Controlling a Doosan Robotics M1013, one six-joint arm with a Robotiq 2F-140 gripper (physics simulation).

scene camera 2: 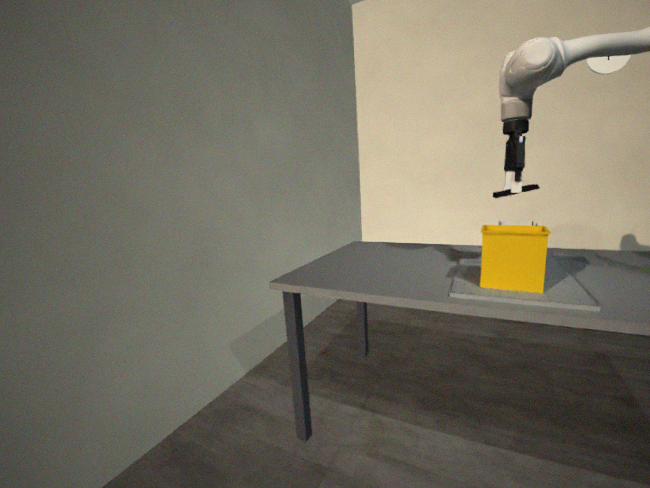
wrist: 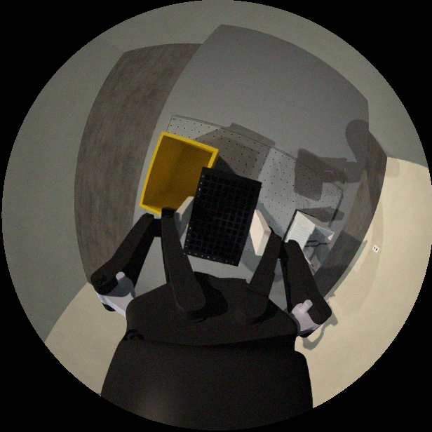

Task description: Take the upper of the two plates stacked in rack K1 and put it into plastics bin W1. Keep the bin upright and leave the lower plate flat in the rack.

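Frame: origin at the arm's base, x ahead, y down, z left, level; millimetres.
Seen in the pictures: gripper, fingertip midpoint: [scene camera 2: 512, 192].
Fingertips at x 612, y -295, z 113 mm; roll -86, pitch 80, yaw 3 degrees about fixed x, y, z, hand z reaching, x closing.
Note:
Offsets run from my fingertips to a thing's middle. "pt": to the spot under its first point. Level surfaces: height alone.
My gripper [scene camera 2: 513, 184] [wrist: 222, 212] is shut on a black gridded plate @[pt dy -12, dx -49, dz +36 mm] [scene camera 2: 530, 188] [wrist: 223, 207], with its pale fingertips at the plate's two long sides. The plate hangs in the air and looks slightly slanted in the scene view. The yellow plastics bin W1 @[dy +196, dx -1, dz +111 mm] [scene camera 2: 513, 260] [wrist: 190, 141] stands upright below it. In the wrist view the bin is at the left, its opening faces up, and the plate covers part of its right rim. A pale rack, seemingly K1 [wrist: 303, 220], shows at the right in the wrist view. I cannot make out the lower plate.
The bin and rack stand on a perforated board @[dy +286 mm] [scene camera 2: 569, 299] [wrist: 282, 172] on the grey table @[dy +299 mm] [scene camera 2: 367, 273] [wrist: 280, 90]. Thin upright tips show behind the bin's rim in the scene view. The beige wall [scene camera 2: 420, 131] is behind the arm.

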